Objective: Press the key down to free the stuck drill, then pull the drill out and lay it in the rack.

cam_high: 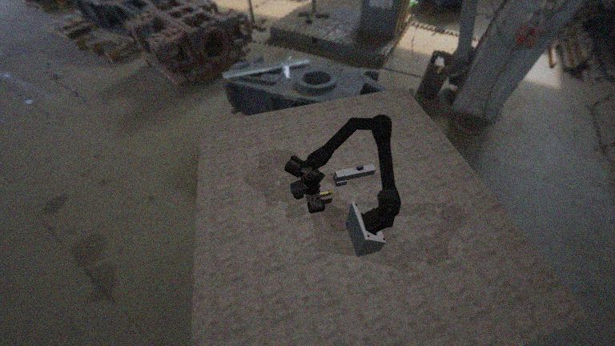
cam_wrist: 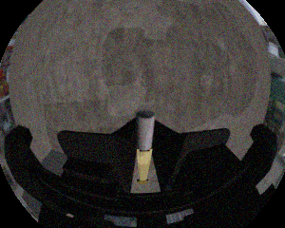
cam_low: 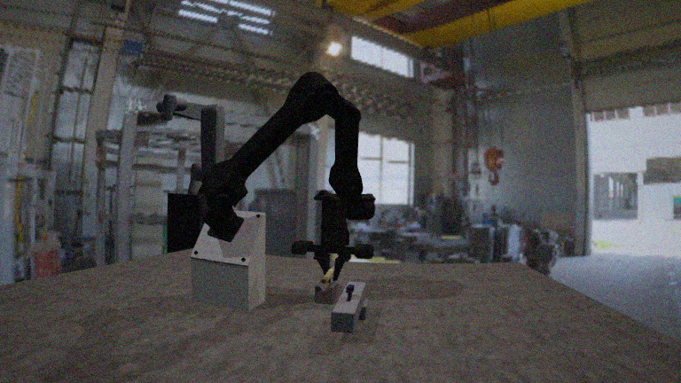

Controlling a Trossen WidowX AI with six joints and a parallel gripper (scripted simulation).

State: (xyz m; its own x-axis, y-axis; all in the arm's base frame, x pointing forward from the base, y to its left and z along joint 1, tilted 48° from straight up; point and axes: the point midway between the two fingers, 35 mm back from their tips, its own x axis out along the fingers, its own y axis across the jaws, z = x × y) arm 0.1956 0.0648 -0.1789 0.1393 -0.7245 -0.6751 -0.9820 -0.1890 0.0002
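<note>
Right now my gripper tip is 4 cm to the left of the drill and 3 cm below it. Round my gripper tip: dark key: 11 cm ahead, 23 cm to the right, 2 cm above; then grey holder block: 10 cm ahead, 20 cm to the right, 1 cm above; then grey rack: 1 cm ahead, 5 cm to the right, 1 cm below.
</note>
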